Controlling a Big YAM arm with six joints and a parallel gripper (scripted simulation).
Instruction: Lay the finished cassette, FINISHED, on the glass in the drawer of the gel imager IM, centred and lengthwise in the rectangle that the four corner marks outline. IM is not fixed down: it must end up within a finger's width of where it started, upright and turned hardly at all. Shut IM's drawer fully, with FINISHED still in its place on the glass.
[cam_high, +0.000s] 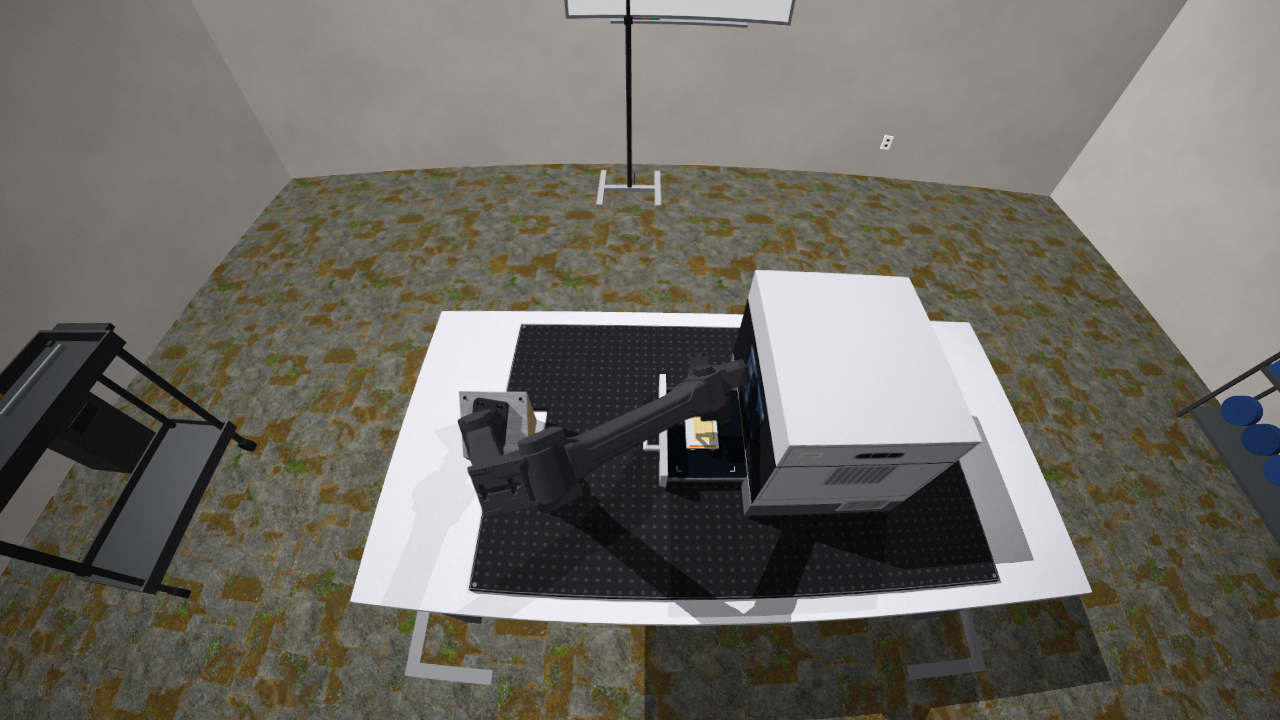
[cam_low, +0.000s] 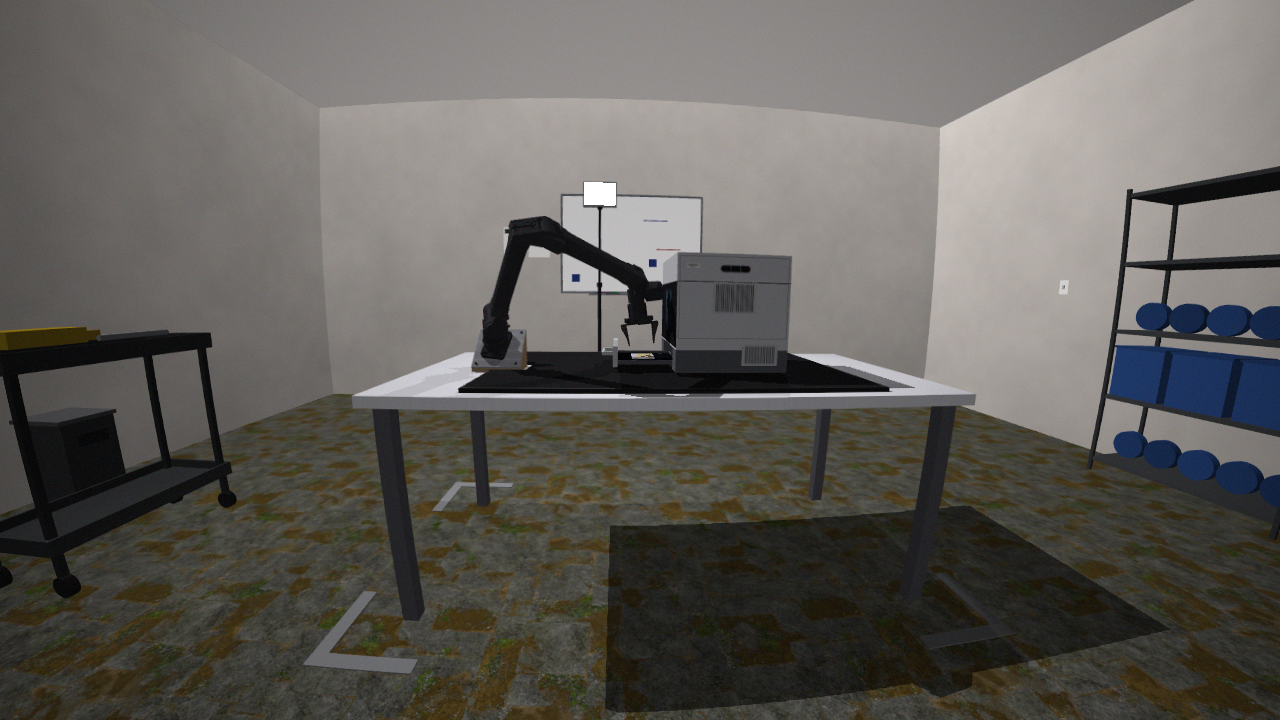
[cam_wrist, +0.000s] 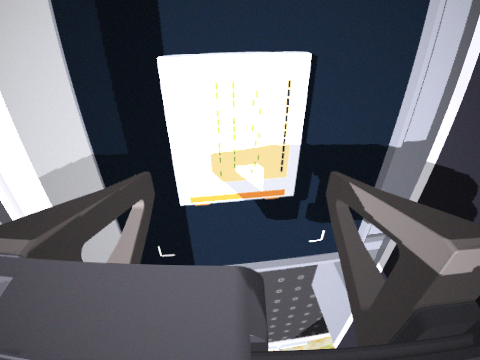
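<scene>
My hand is 5 cm above the imager drawer and 2 cm short of it. From my hand the other things lie so: finished cassette: 5 cm below, 1 cm ahead.
</scene>
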